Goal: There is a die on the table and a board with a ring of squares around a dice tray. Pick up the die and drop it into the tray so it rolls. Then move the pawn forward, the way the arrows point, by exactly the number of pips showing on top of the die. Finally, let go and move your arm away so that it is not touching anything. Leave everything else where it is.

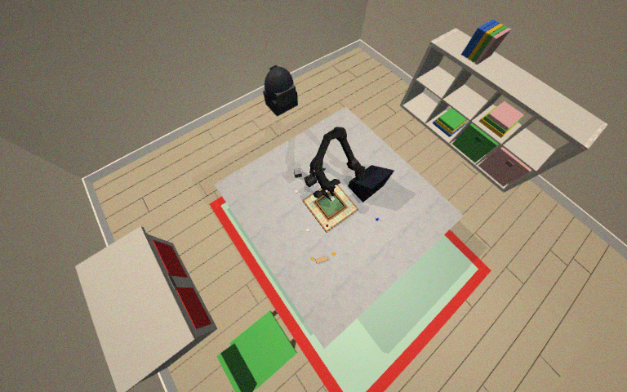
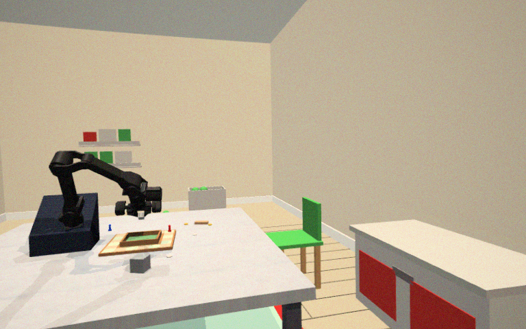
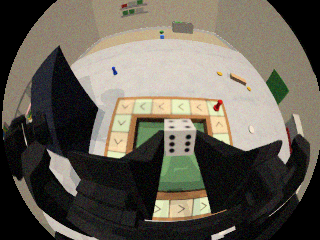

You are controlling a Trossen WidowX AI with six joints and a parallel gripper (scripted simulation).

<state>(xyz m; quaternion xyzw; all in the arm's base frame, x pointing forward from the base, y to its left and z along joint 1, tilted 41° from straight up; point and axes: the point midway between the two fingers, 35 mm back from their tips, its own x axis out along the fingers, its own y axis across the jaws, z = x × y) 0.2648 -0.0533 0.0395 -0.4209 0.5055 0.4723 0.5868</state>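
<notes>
My gripper tip is now right at the white die. From my gripper tip the other things lie so: green dice tray (120 mm below); then blue pawn (310 mm to the left, 150 mm behind, 110 mm below); then red pawn (130 mm ahead, 100 mm below, 80 mm to the left).
</notes>
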